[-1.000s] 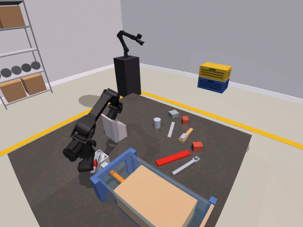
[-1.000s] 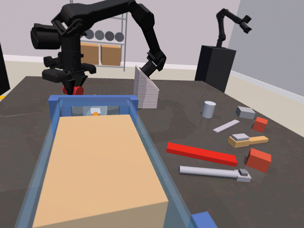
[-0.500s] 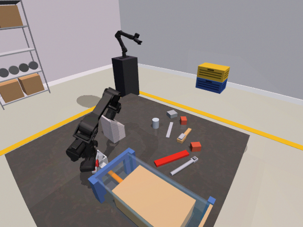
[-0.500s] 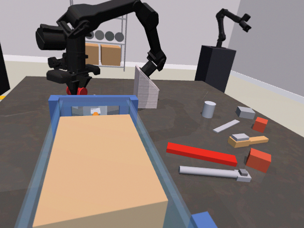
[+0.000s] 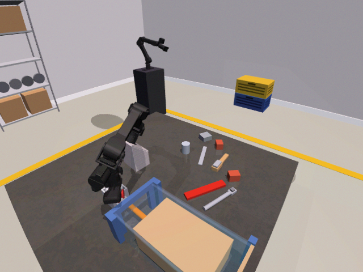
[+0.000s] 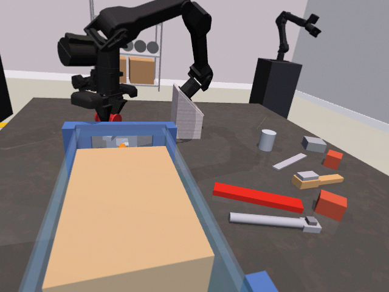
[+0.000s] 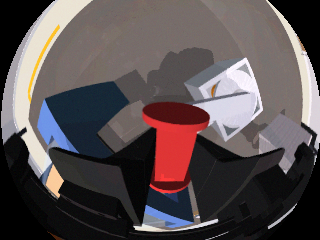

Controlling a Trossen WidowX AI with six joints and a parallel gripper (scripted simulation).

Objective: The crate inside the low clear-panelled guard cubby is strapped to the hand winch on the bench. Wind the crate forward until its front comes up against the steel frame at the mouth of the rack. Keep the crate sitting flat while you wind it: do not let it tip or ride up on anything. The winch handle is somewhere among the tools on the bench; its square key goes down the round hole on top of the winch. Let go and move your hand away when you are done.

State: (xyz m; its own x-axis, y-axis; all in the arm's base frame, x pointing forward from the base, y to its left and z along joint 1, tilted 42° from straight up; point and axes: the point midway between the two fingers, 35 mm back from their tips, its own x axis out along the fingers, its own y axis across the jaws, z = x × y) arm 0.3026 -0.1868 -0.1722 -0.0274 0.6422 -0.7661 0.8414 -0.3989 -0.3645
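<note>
Right now the winch handle is 4 cm behind my gripper tip, 2 cm below it and 1 cm to the left of it. Also, from my gripper tip: white winch 11 cm behind, 10 cm below, 2 cm to the left; clear-panelled cubby 31 cm ahead, 7 cm to the left, 1 cm below; red knob 1 cm above.
</note>
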